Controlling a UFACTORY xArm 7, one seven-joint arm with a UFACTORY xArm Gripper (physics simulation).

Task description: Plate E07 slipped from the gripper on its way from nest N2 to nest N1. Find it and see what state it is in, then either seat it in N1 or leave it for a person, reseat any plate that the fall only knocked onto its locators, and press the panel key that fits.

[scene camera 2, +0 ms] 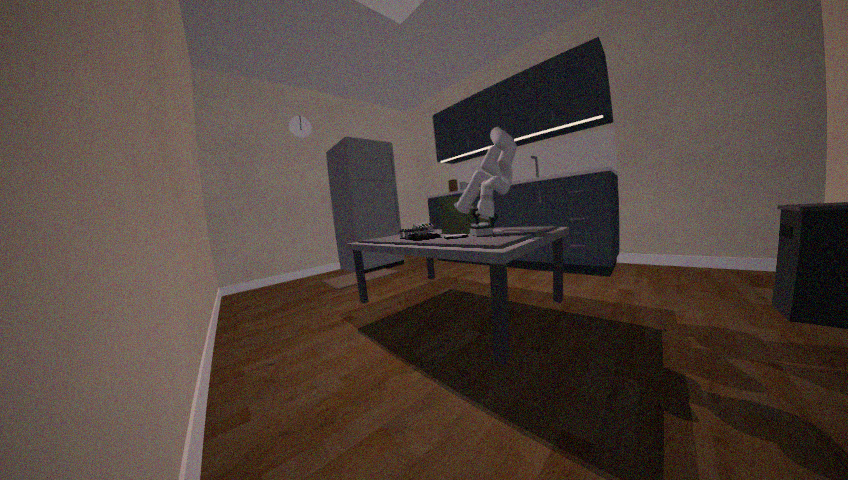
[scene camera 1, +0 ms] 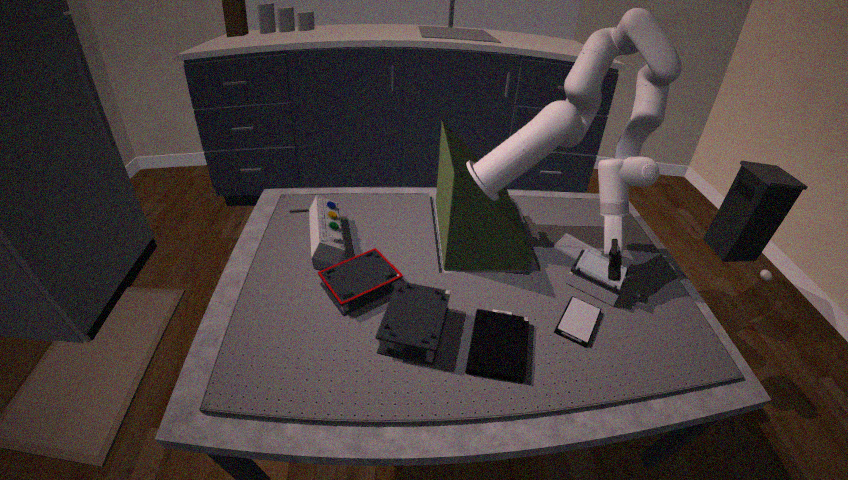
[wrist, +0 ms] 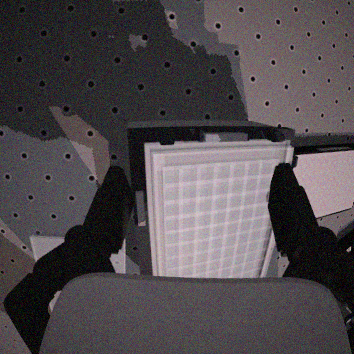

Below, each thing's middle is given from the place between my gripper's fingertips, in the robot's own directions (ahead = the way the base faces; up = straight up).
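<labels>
Going by their middles, the white well plate (scene camera 1: pixel 591 263) is the nearest to my hand of the things named here: it's 1 cm above my hand, 4 cm to the right of it and 1 cm behind it. The white-topped plate (scene camera 1: pixel 579 319) is 4 cm below my hand, 12 cm ahead of it and 12 cm to the right of it, and the flat pale lid (wrist: pixel 41 242) is 5 cm below my hand, 15 cm behind it and 6 cm to the right of it.
</labels>
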